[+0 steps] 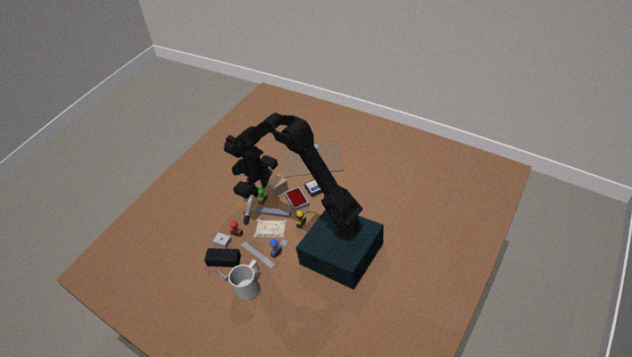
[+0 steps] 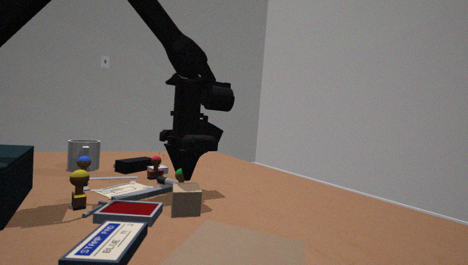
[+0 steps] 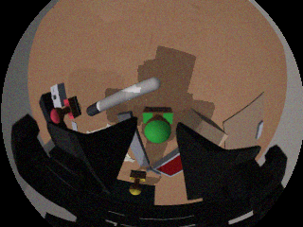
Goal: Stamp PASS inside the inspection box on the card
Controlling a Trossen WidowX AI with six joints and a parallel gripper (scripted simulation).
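My gripper tip is 2 cm above the green-knobbed stamp. Also, from my gripper tip: tan block (2 cm behind, 7 cm to the right, 2 cm below); then marker (8 cm to the left, 3 cm below); then grey bar (7 cm behind, 3 cm to the left, 4 cm below).
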